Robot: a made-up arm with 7 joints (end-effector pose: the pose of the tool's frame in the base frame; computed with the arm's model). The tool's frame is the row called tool. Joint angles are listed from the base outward.
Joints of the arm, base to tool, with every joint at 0 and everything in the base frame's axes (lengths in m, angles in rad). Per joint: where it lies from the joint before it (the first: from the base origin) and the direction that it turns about. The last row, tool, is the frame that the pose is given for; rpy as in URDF.
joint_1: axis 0 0 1 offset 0 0 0.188
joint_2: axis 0 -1 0 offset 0 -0.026 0.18
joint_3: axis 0 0 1 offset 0 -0.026 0.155
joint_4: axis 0 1 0 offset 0.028 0.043 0.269
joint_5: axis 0 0 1 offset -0.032 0.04 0.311
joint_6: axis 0 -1 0 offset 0 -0.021 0.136
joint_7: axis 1 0 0 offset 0.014 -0.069 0.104
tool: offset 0 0 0 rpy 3.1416 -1.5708 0
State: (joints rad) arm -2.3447 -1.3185 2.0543 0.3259 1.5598 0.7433 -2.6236
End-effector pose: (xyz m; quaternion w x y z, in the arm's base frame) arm -0.4767 -0.7193 0.7280 0.5924 -0.0995 -0.2105 0.7713
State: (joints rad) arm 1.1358 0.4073 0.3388 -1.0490 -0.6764 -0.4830 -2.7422
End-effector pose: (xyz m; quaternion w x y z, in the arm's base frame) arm -0.0661 -0.6802 0.8021 0.5227 0.0855 0.3848 0.7559
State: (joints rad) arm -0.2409 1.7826 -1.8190 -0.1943 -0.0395 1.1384 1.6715
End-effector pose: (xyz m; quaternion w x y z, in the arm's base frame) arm -0.8256 0.3407 0.2227 0.0400 -0.7974 -0.0488 0.6001
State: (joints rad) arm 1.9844 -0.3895 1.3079 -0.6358 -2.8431 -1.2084 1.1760
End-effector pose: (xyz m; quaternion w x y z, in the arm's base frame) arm 0.3260 0.2030 1.1131 0.1605 0.9073 -0.3885 -0.0108
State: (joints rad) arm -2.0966 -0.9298 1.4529 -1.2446 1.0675 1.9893 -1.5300
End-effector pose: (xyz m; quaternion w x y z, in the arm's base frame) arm -0.5913 -0.1757 0.6966 0.5021 -0.6305 -0.4103 0.4266
